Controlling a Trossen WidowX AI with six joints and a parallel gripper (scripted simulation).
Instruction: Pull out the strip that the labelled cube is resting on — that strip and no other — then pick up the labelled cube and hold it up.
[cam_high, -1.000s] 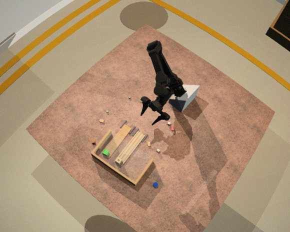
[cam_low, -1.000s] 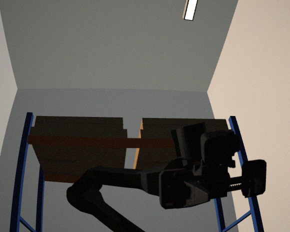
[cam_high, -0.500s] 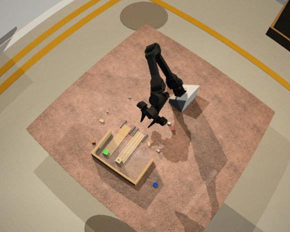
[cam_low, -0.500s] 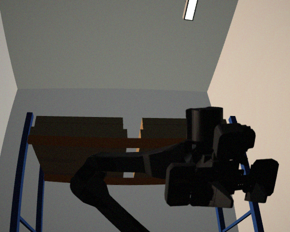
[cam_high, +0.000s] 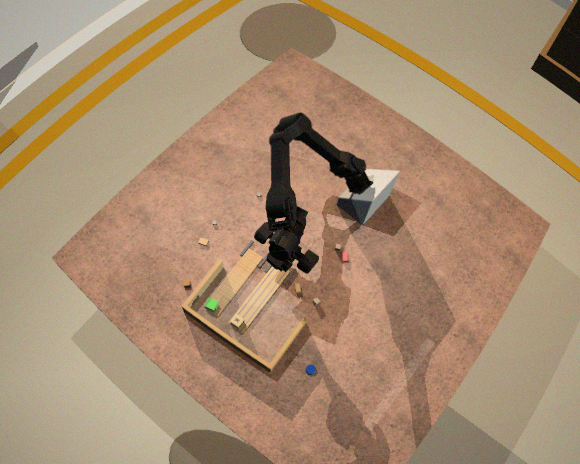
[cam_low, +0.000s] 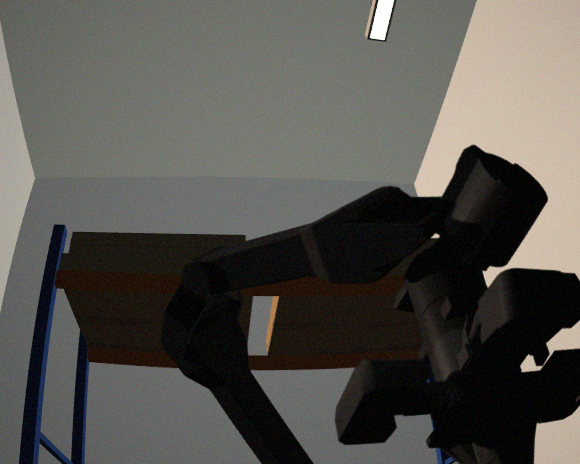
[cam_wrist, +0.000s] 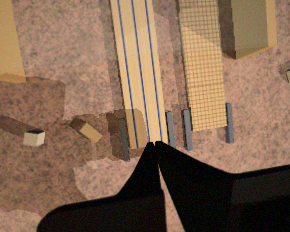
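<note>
The lined strip is 100 mm below my gripper tip, 90 mm ahead of it and 10 mm to the left of it. Also, from my gripper tip: tan cube marked k 200 mm ahead, 80 mm below, 30 mm to the left; then red block 200 mm behind, 100 mm below, 90 mm to the left; then blue disc 290 mm to the left, 140 mm ahead, 90 mm below.
</note>
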